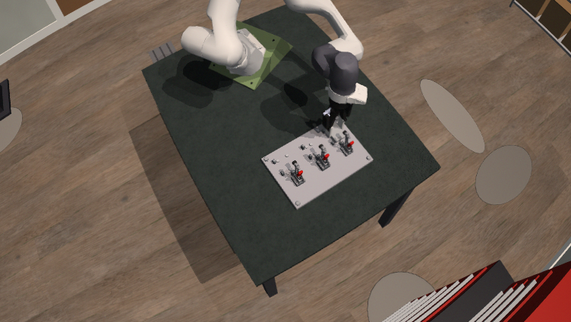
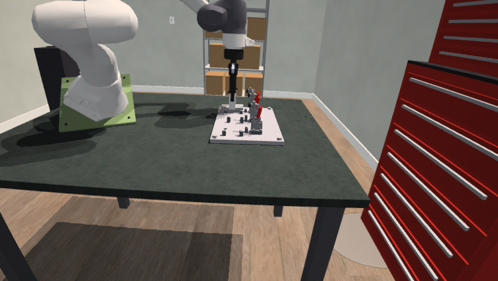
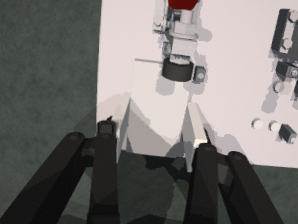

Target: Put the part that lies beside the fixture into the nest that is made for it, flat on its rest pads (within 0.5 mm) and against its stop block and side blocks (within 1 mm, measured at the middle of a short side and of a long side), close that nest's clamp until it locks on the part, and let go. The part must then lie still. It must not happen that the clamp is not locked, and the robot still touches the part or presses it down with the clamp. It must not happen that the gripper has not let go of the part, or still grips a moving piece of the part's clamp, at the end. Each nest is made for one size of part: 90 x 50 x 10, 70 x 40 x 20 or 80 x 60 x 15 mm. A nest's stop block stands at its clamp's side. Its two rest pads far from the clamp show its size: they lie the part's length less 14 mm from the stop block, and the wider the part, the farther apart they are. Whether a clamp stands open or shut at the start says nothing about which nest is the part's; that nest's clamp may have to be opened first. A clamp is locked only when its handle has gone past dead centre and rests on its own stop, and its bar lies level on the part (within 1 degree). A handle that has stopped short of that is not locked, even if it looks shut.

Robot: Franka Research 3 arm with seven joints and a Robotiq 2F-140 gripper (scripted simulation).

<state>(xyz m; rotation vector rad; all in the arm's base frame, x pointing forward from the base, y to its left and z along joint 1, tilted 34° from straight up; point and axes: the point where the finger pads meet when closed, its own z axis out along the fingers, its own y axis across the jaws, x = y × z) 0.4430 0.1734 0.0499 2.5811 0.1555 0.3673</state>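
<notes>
My gripper is now 30 mm above the part. From my hand the other things lie so: light grey fixture plate: 60 mm ahead, 110 mm to the right, 60 mm below; then clamp: 90 mm ahead, 10 mm below.
</notes>
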